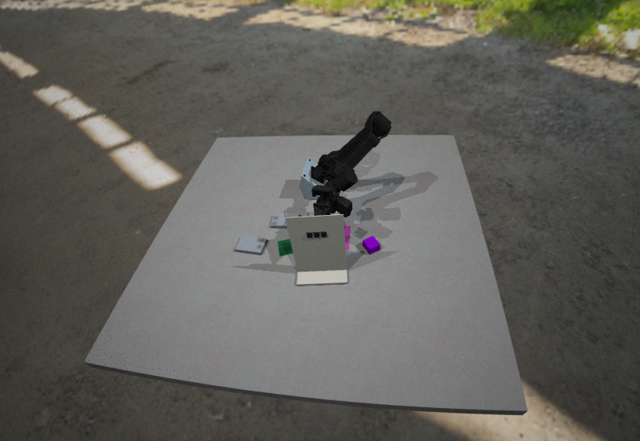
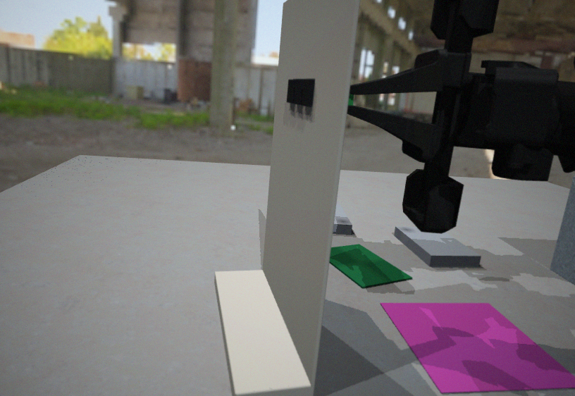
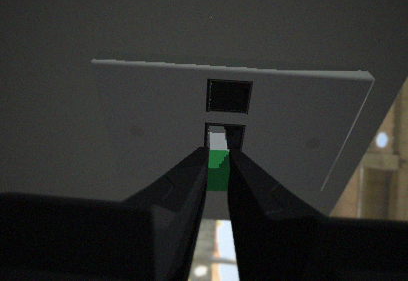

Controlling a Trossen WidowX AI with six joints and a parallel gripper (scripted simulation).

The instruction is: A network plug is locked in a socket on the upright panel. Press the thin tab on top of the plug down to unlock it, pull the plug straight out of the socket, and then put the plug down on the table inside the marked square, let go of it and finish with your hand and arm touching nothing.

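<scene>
Now: the magenta square 20 cm below my gripper tip, 13 cm behind it and 4 cm to the left of it. Also, from my gripper tip: network plug (1 cm ahead); upright panel (7 cm below, 3 cm ahead).
</scene>
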